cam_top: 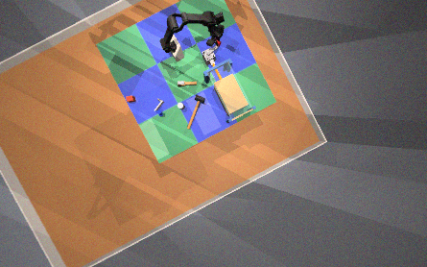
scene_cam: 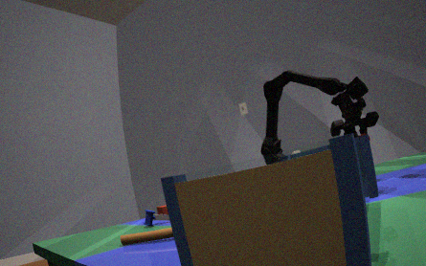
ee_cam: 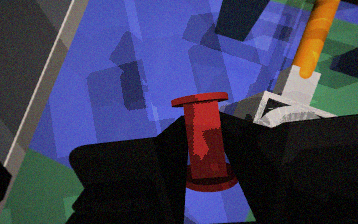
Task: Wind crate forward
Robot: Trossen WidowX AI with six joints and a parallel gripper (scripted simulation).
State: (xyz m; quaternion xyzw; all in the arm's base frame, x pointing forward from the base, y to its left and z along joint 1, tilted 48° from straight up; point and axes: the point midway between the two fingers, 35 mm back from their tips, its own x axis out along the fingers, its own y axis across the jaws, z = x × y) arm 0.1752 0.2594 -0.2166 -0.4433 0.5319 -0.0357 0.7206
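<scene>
Right now my gripper tip is 10 mm past the winch, 110 mm to the left of it and 100 mm above it. From my gripper tip the other things lie so: blue-framed guard cubby 410 mm ahead, 130 mm to the right, 60 mm below; then red grip 10 mm behind, 10 mm to the right; then blue piece 200 mm ahead, 780 mm to the right, 100 mm below.
</scene>
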